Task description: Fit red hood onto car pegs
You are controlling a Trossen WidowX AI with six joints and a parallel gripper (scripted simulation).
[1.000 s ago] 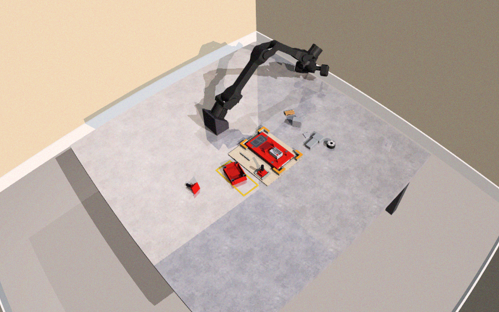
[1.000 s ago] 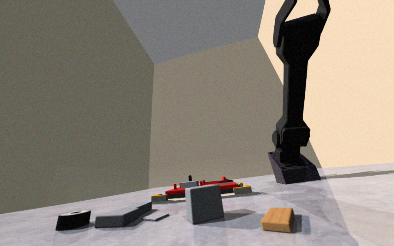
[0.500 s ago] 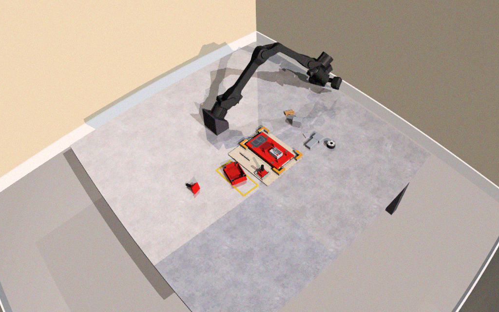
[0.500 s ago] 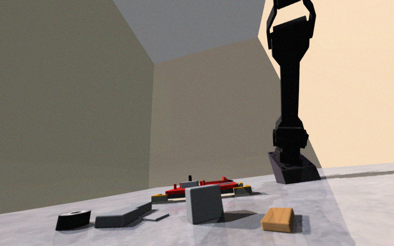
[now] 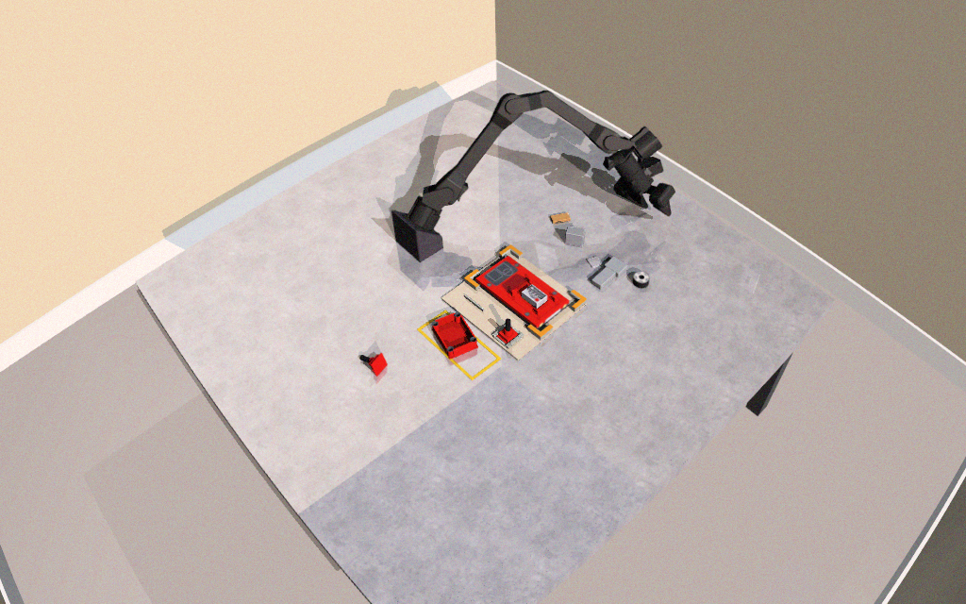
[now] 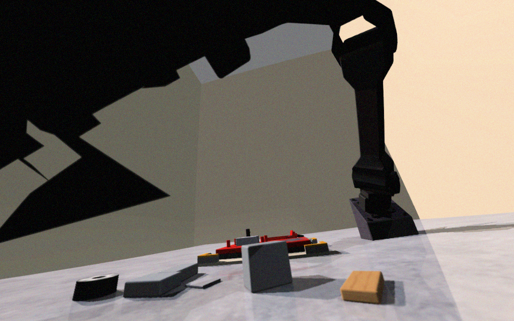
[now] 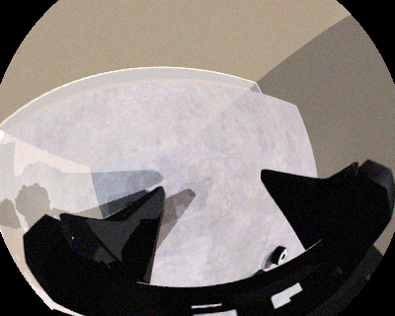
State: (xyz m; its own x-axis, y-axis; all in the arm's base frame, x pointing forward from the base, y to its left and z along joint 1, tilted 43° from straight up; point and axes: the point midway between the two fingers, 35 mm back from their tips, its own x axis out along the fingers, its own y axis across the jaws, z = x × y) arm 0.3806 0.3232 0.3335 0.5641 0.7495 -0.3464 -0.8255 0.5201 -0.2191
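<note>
The red hood is 630 mm to the right of my gripper tip, 130 mm behind it and 20 mm below it. Round my gripper tip: grey engine block: 440 mm to the right, 60 mm behind; then wooden block: 190 mm behind, 170 mm to the right, 20 mm below.
</note>
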